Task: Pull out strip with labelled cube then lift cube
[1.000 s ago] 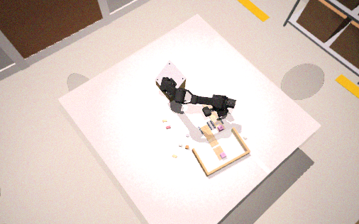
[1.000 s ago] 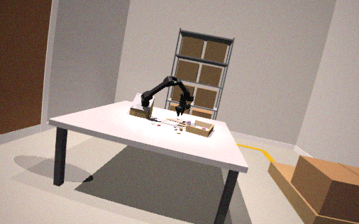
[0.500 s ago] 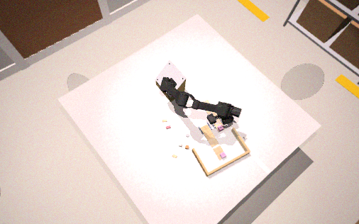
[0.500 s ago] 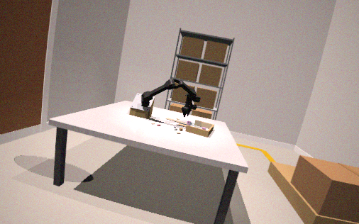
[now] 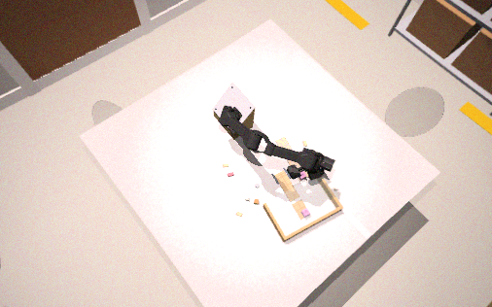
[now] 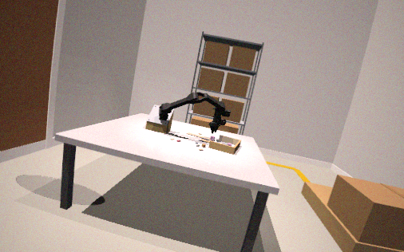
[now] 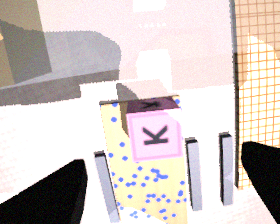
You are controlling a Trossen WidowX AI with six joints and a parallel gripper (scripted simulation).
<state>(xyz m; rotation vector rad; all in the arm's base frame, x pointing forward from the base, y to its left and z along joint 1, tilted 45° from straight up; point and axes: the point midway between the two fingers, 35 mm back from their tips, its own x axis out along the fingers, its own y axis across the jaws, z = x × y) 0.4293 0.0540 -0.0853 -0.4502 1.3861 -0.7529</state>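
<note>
The strip is 9 cm to the right of my gripper tip, 6 cm below it and 1 cm behind it.
</note>
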